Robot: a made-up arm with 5 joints.
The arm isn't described. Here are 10 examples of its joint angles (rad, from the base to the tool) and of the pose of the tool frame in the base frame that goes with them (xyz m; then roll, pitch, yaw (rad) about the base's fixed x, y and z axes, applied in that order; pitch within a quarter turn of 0, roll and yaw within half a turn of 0).
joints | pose
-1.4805 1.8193 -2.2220 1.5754 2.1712 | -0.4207 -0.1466 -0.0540 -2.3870 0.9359 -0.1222
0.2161 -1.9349 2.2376 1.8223 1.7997 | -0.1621 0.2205 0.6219 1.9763 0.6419 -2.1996
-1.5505 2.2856 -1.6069 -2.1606 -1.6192 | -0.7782 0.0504 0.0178 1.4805 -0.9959 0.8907
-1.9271 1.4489 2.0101 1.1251 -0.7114 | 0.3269 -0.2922 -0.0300 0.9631 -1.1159 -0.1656
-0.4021 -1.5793 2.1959 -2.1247 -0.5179 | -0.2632 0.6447 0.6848 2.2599 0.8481 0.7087
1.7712 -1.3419 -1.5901 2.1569 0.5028 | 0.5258 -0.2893 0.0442 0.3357 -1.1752 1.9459
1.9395 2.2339 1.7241 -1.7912 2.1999 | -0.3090 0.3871 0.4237 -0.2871 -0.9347 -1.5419
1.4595 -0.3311 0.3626 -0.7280 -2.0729 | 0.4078 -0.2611 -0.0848 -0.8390 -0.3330 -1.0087
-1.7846 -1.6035 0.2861 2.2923 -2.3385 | -0.0527 0.6548 0.2532 2.3936 -0.3492 -0.6614
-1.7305 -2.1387 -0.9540 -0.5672 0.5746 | 0.1286 0.8427 -0.0473 0.0109 -0.3535 2.4384
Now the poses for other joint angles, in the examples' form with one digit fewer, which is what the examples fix.
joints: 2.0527 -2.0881 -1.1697 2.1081 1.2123
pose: 0.098 -0.410 -0.226 2.737 -0.979 -0.216
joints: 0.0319 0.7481 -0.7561 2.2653 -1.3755
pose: 0.078 -0.254 -0.341 1.212 -0.042 2.587
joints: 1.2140 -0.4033 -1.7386 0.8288 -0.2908
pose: 0.486 0.337 0.307 2.572 -0.950 -0.174
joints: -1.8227 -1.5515 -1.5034 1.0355 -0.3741
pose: 0.547 0.367 -0.051 -0.621 1.280 1.332
